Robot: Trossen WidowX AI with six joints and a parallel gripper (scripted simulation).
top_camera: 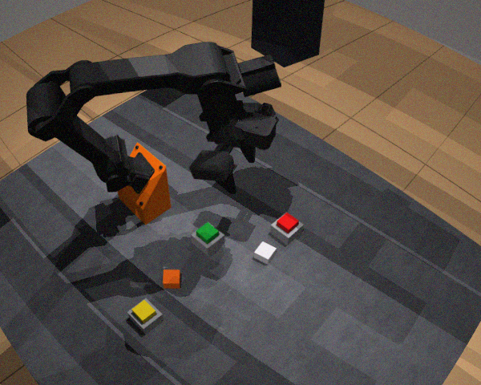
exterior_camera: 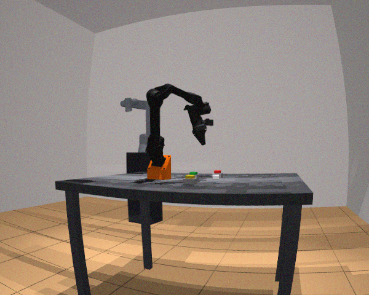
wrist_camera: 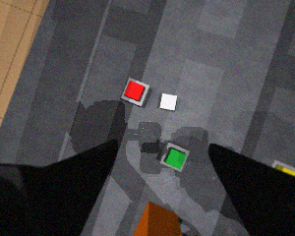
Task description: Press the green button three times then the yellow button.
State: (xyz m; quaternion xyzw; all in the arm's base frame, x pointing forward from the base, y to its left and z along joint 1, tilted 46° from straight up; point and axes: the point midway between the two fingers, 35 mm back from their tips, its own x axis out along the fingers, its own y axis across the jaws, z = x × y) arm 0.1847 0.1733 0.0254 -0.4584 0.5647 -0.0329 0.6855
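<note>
My gripper tip is 140 mm above the green button, 60 mm to the left of it and 30 mm past it. Round my gripper tip: red button 140 mm below, 80 mm to the left, 50 mm ahead; then orange block 170 mm to the right, 170 mm below; then white block 170 mm below, 60 mm ahead, 10 mm to the left.
</note>
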